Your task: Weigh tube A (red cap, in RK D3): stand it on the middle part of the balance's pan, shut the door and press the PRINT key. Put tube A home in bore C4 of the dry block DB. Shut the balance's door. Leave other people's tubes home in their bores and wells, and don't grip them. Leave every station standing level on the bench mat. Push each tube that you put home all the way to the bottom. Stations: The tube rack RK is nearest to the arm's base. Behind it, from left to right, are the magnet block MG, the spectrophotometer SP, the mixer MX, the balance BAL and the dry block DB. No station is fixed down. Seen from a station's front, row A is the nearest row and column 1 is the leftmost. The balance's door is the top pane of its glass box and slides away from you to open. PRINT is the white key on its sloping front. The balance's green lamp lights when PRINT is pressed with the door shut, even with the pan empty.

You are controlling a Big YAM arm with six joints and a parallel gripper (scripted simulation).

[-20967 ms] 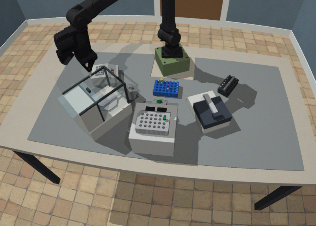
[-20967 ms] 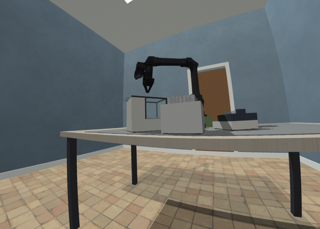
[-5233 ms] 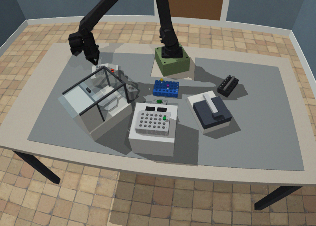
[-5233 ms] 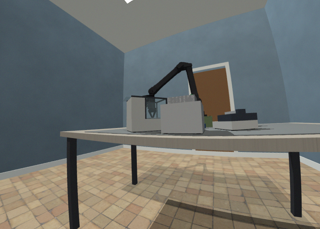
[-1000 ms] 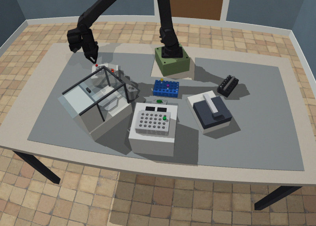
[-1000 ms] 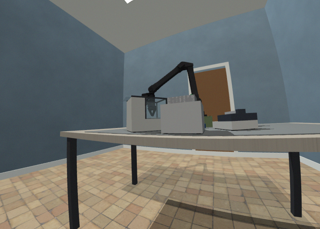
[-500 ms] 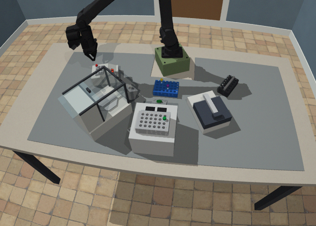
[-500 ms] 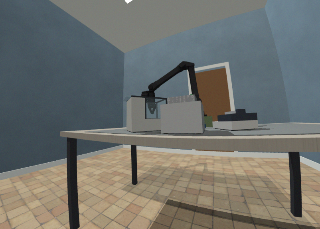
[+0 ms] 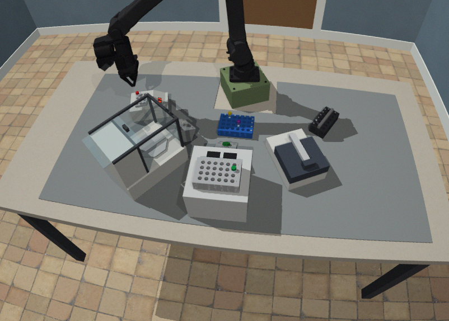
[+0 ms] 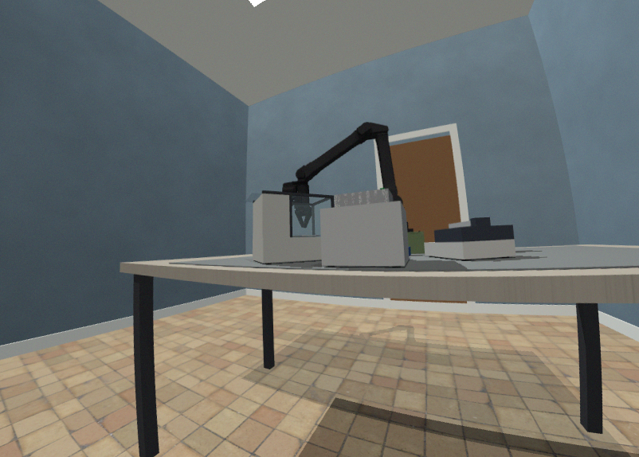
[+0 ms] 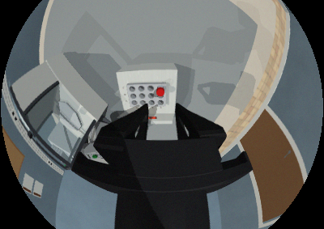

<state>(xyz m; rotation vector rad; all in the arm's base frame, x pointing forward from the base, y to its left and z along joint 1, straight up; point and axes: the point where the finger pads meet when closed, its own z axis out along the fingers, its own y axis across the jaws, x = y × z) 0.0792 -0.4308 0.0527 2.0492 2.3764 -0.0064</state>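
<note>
Right now the balance door is 330 mm ahead of my hand, 70 mm above it and 40 mm to the left of it. Also, from my hand: blue tube rack RK: 400 mm to the left, 130 mm ahead, 120 mm below; then grey well block: 430 mm ahead, 340 mm to the left, 10 mm above; then spectrophotometer SP: 600 mm to the left, 290 mm ahead, 70 mm below.
</note>
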